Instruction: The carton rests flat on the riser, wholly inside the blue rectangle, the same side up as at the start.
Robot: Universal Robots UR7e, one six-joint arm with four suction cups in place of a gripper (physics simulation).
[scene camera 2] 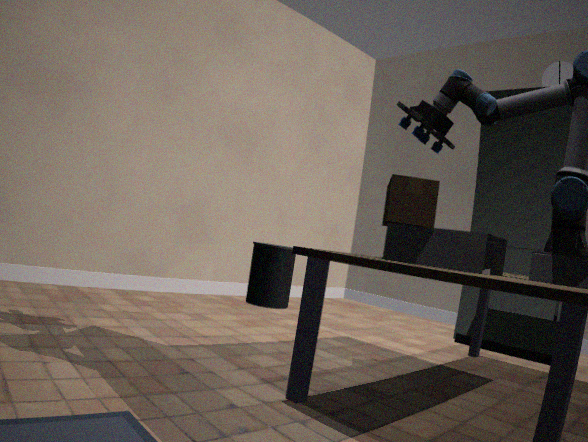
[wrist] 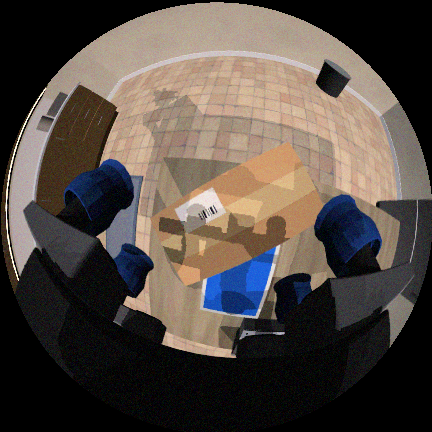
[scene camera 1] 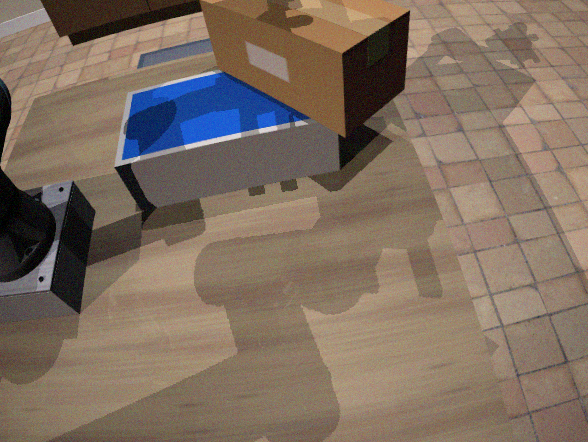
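Where they show: end effector, tool point: [scene camera 2: 418,139] [wrist: 217,248]; arm's base, origin of the base link: [scene camera 2: 565,256] [scene camera 1: 18,241].
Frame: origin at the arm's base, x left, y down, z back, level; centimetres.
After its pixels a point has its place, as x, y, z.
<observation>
The brown carton [scene camera 1: 312,75] {5.8, -11.5, -52.2} [scene camera 2: 412,202] {31.0, -9.5, -45.2} [wrist: 260,192] {14.5, -17.5, -57.6} sits turned at an angle on the grey riser [scene camera 1: 240,162] {6.3, 2.7, -39.2} [scene camera 2: 452,250] {26.8, 3.6, -31.3}. It covers one end of the blue rectangle [scene camera 1: 212,125] {10.7, -2.6, -36.2} [wrist: 255,287] {10.7, -2.6, -32.2} and reaches past its border and the riser's edge. The rest of the blue shows. A barcode label lies on its top in the wrist view; a pale label is on its side in scene camera 1. My gripper [scene camera 2: 421,134] [wrist: 218,247] {18.5, -33.6, -52.1} hangs tilted above the carton, clear of it, its blue suction cups holding nothing. The carton's underside is hidden.
The riser stands on the wooden table [scene camera 1: 400,350] {-27.7, 9.4, -54.6} [scene camera 2: 425,275] {55.3, 11.2, -26.3}. The arm's base block [scene camera 1: 72,240] {0.4, 3.9, -8.6} is beside it. A dark bin [scene camera 2: 270,275] [wrist: 332,78], a brown cabinet [scene camera 1: 120,15] [wrist: 75,145] and a blue-grey panel [scene camera 1: 175,52] [wrist: 122,220] are beyond the table.
</observation>
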